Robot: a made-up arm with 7 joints.
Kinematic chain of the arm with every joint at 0, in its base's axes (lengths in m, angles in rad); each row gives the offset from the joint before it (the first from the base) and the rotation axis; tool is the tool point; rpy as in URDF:
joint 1: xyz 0 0 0.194 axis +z
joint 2: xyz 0 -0.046 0.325 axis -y
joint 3: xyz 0 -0.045 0.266 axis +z
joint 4: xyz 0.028 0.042 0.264 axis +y
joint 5: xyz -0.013 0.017 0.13 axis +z
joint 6: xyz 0 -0.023 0.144 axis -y
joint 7: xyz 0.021 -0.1 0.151 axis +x
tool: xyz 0 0 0 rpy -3.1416 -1.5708 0
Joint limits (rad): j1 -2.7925..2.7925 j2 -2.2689..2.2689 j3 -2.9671..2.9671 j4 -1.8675..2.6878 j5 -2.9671..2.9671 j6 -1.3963..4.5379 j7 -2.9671..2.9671
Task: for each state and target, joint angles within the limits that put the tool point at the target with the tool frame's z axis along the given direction. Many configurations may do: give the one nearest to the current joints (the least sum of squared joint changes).
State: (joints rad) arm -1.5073 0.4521 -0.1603 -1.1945 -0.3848 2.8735 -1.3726
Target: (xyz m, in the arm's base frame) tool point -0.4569 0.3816 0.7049 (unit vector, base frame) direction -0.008 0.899 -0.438
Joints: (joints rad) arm -0.7176 0.9548 -0.2728 -0.5053 -0.6233 2.4726 -1.3726
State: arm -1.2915 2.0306 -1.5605 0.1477 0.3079 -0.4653 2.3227
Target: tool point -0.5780 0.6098 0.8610 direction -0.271 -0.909 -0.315
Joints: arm -1.3523 1.0492 -1.6146 0.6521 0.1772 -0.4333 2.3227
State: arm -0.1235 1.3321 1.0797 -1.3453 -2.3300 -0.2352 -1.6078
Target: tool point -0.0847 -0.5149 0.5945 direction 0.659 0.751 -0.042
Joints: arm 0.5263 0.7902 1.4135 -1.8633 -2.5104 -0.1952 -1.6078
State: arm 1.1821 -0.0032 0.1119 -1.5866 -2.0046 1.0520 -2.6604
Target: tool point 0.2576 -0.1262 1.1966 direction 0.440 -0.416 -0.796
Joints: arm 1.3645 -0.5144 0.8371 -1.3503 -2.6927 0.1128 -2.6604
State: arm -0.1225 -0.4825 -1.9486 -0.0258 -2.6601 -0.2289 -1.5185
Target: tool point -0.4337 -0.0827 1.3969 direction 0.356 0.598 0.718
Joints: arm -0.8021 0.3445 -2.0369 0.4941 -2.8842 0.3571 -1.5185
